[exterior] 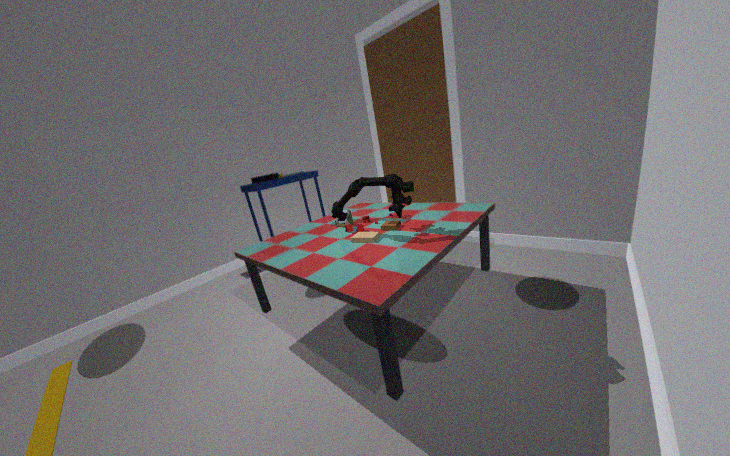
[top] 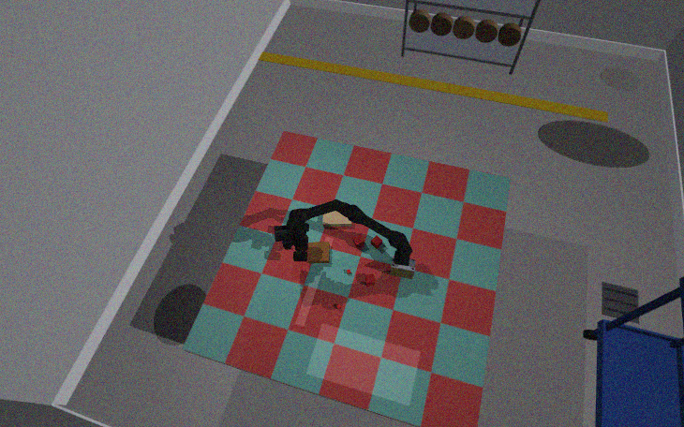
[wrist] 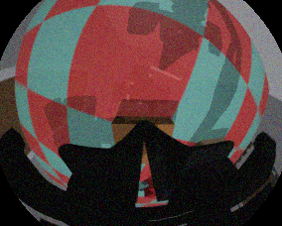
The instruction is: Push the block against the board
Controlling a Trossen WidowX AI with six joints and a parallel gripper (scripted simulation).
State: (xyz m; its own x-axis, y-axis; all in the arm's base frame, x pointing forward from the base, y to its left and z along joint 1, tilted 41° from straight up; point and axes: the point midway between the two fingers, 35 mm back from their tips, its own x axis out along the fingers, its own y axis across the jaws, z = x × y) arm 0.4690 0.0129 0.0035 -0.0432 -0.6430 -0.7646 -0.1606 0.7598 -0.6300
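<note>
Now: the brown square block 70 mm behind my gripper tip, 50 mm below it and 20 mm to the right of it. Round my gripper tip: tan board (230 mm to the right, 120 mm behind, 50 mm below).
</note>
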